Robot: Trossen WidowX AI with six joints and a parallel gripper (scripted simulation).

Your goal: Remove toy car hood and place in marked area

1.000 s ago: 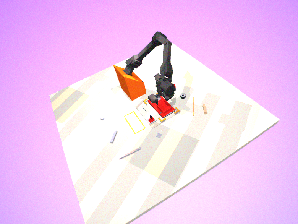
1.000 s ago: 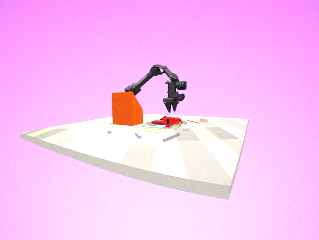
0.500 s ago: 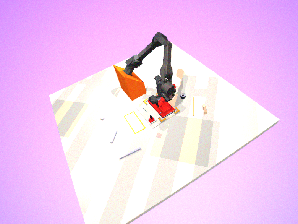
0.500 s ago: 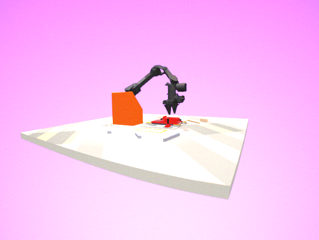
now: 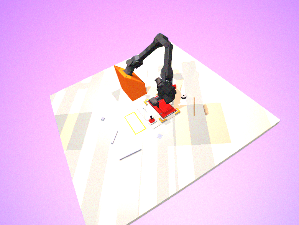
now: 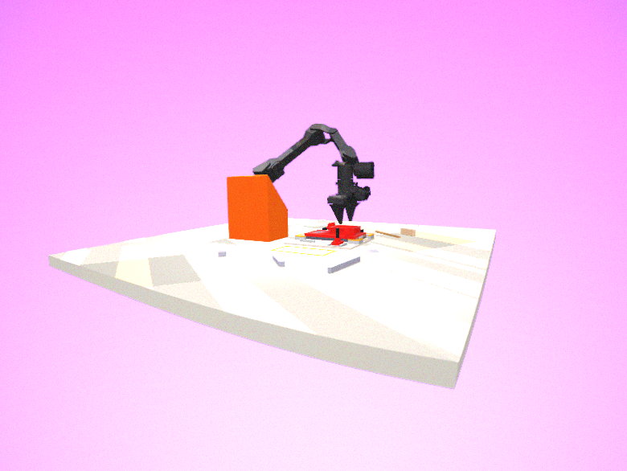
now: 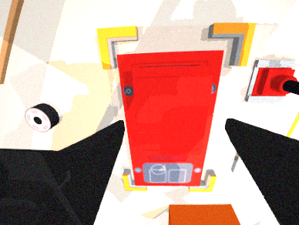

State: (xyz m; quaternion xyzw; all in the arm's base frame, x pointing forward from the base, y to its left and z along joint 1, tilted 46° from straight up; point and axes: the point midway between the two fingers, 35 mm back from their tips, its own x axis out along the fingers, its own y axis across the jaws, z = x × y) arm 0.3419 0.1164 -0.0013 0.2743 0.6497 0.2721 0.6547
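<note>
The red hood lies 2 cm below my gripper tip. Also, from my gripper tip: black wheel (19 cm to the left, 6 cm below, 2 cm behind); tan block (22 cm to the left, 18 cm ahead, 5 cm below).
</note>
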